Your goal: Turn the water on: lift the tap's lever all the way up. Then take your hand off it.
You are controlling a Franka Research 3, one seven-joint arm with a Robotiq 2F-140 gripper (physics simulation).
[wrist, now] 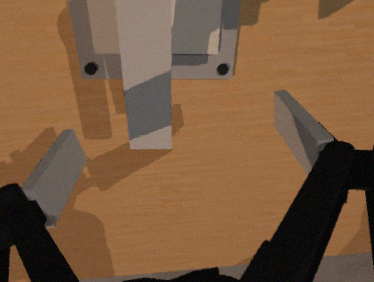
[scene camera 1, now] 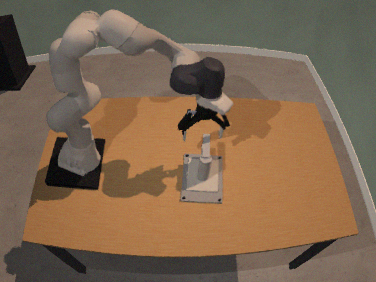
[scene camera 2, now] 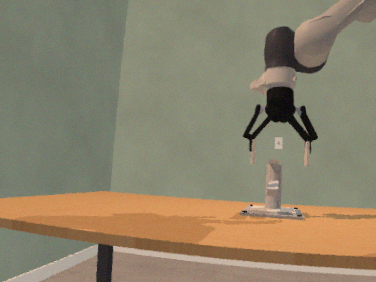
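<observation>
The tap's grey column (scene camera 1: pixel 204 171) (scene camera 2: pixel 273 192) stands upright on a grey base plate (scene camera 1: pixel 201 196) (scene camera 2: pixel 250 213) (wrist: pixel 227 74). Its flat lever (scene camera 1: pixel 206 145) (wrist: pixel 147 105) runs from the column's top toward the table's back edge in scene camera 1; its exact tilt is hard to tell. My gripper (scene camera 1: pixel 203 135) (scene camera 2: pixel 279 160) (wrist: pixel 175 127) is open and empty, pointing down near the lever's free end. In the wrist view the lever's end lies between the two spread fingers, closer to the left one, with gaps on both sides. The column's top is outside the wrist view.
The wooden table (scene camera 1: pixel 280 200) (scene camera 2: pixel 150 227) carries the tap and the arm's black base (scene camera 1: pixel 57 177) at its left in scene camera 1. A dark block (scene camera 1: pixel 12 55) stands on the floor beyond the table. A small white plate (scene camera 2: pixel 278 143) is on the wall.
</observation>
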